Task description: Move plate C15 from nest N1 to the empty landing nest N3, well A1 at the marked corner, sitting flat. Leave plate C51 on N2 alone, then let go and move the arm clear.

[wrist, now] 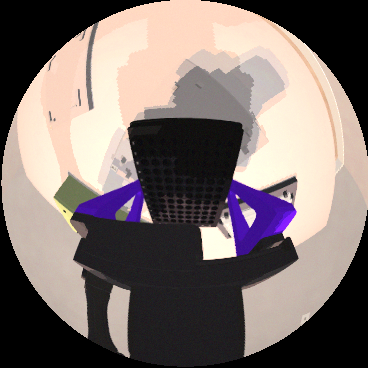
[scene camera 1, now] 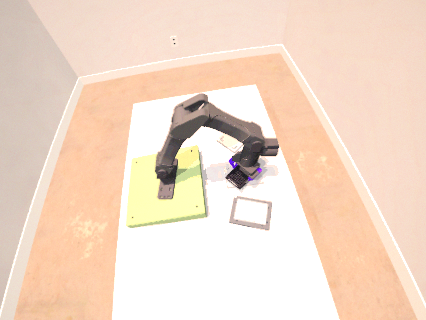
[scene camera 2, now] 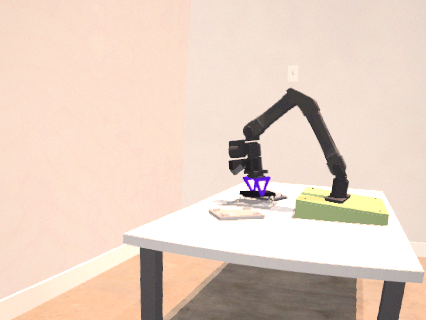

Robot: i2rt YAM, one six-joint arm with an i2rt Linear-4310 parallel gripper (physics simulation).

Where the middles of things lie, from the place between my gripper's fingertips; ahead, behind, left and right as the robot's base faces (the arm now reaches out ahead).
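The black perforated plate (wrist: 185, 165) is where my gripper is, right at it. Going by their middles, the plate is the nearest to my gripper of the things named here. As for the nest (wrist: 289, 185), it is 160 mm to the right of my hand, 30 mm ahead of it and 30 mm below it.
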